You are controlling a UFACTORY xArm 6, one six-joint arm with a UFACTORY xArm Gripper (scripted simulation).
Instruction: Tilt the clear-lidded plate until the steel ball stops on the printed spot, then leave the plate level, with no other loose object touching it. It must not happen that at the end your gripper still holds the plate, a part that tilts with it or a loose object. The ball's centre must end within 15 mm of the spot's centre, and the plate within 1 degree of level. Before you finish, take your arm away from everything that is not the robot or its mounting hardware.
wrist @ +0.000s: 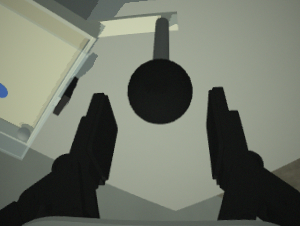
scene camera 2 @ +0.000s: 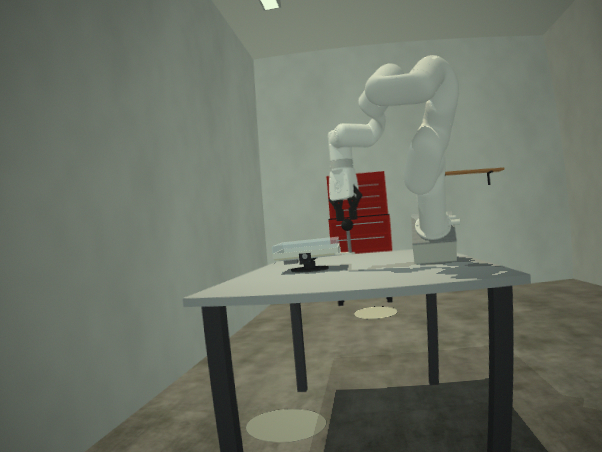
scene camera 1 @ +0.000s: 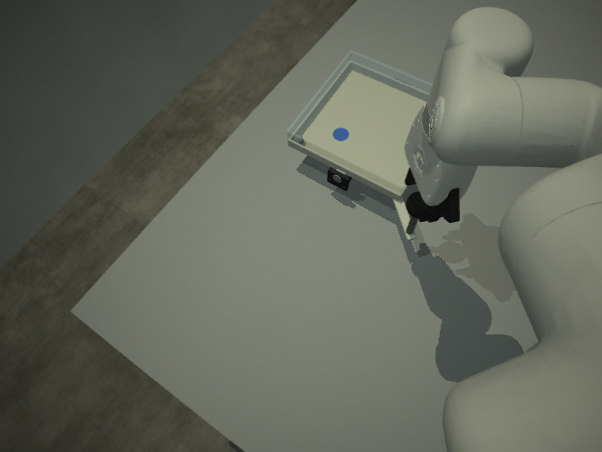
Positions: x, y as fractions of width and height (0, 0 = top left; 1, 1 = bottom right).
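Observation:
I can see my gripper (scene camera 1: 0.70, 0.44), and the wrist view (wrist: 0.53, 0.48) shows the gripper to me as well. There is also a black pivot mount (scene camera 1: 0.57, 0.40). I find the mount again in the wrist view (wrist: 0.22, 0.43), and scene camera 2 (scene camera 2: 0.51, 0.58) has the mount too.

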